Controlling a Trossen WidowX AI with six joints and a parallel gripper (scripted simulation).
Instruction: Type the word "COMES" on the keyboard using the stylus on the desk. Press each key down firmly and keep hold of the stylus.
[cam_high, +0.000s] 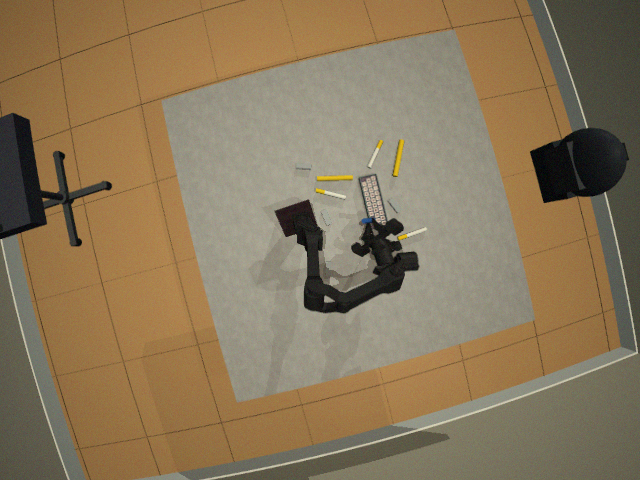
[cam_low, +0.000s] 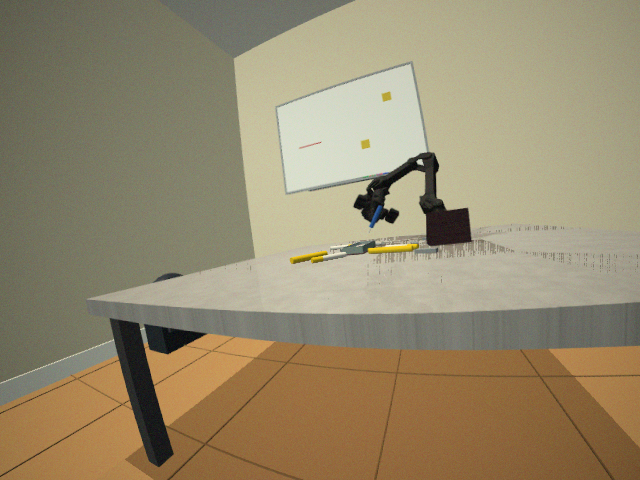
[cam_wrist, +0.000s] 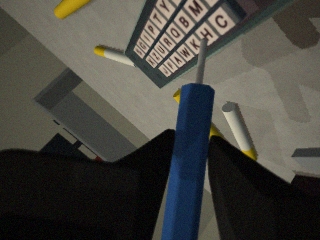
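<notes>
Right now the stylus tip is 40 mm below my gripper tip and 30 mm ahead of it. The rest, counted from my gripper tip: stylus: 10 mm below, 10 mm ahead.
</notes>
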